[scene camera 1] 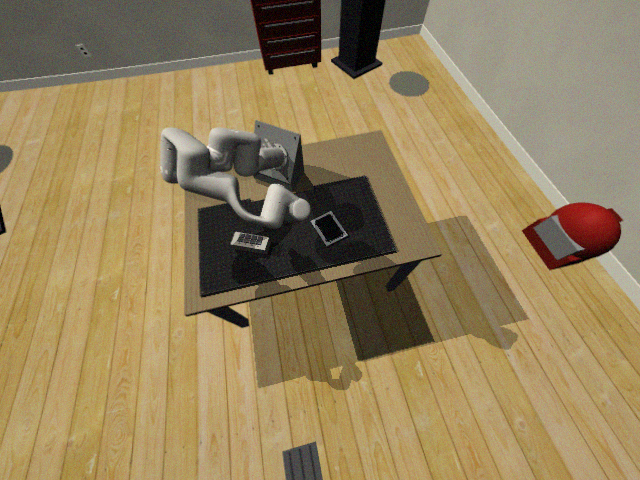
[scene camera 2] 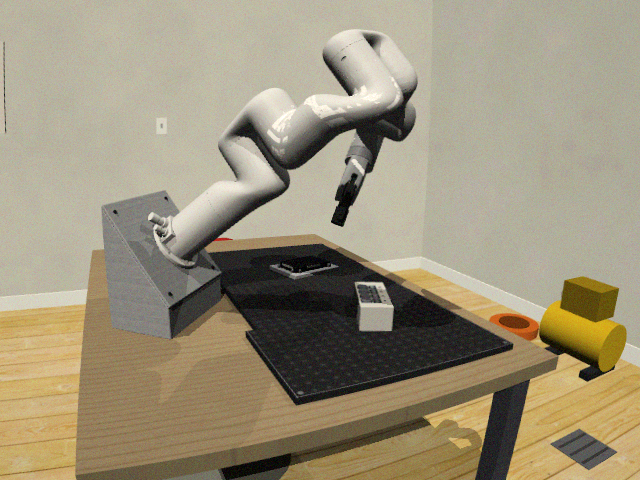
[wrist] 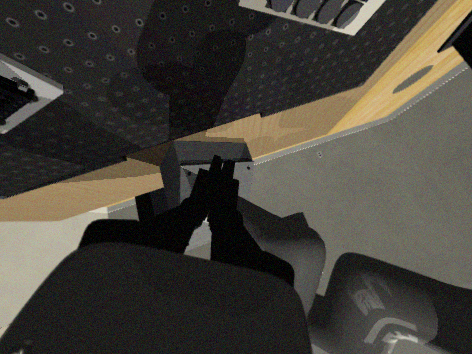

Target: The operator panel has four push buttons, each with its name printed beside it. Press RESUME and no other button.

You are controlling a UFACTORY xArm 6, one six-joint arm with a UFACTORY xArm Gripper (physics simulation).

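Places are measured from the arm's base along level axes (x ahead, y left, z up), in metres.
Pixels of known places: gripper, fingertip midpoint: (scene camera 2: pixel 337 223) (wrist: pixel 219 170); arm's base at its link origin: (scene camera 1: pixel 276 156) (scene camera 2: pixel 174 244).
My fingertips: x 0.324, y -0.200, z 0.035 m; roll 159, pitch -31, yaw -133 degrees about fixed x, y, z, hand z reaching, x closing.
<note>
For each thing: its top centre in the pictures, then the offset to it from my fingertips. Level surfaces: height alone.
- operator panel at its top centre: (scene camera 2: pixel 372 292) (scene camera 1: pixel 249 240) dx -0.041, dy -0.144, dz -0.126 m
- black device at its top centre: (scene camera 2: pixel 304 261) (scene camera 1: pixel 328 226) dx +0.108, dy +0.209, dz -0.156 m
- grey plate at its top centre: (scene camera 2: pixel 304 262) (scene camera 1: pixel 328 227) dx +0.108, dy +0.209, dz -0.160 m
- mat at its surface level: dz -0.182 m
The operator panel (scene camera 1: pixel 250 240) (scene camera 2: pixel 375 316) is a small white box with a sloped top on the black mat. In the wrist view, part of the panel (wrist: pixel 365 18) shows at the top right edge, with several round dark buttons cut off by the frame. The printed names cannot be read in any view, so I cannot tell which button is RESUME. My gripper (scene camera 2: pixel 339 221) (wrist: pixel 219 170) is shut and empty. It hangs tilted, high above the mat and well apart from the panel. In scene camera 1 the arm hides it.
A black device (scene camera 1: pixel 329 227) (scene camera 2: pixel 306 264) sits on a grey plate (scene camera 2: pixel 294 275) (wrist: pixel 49 91) on the mat (scene camera 1: pixel 222 276) (scene camera 2: pixel 361 361). The arm's grey wedge-shaped base (scene camera 1: pixel 273 129) (scene camera 2: pixel 135 289) stands at the table's rear edge.
</note>
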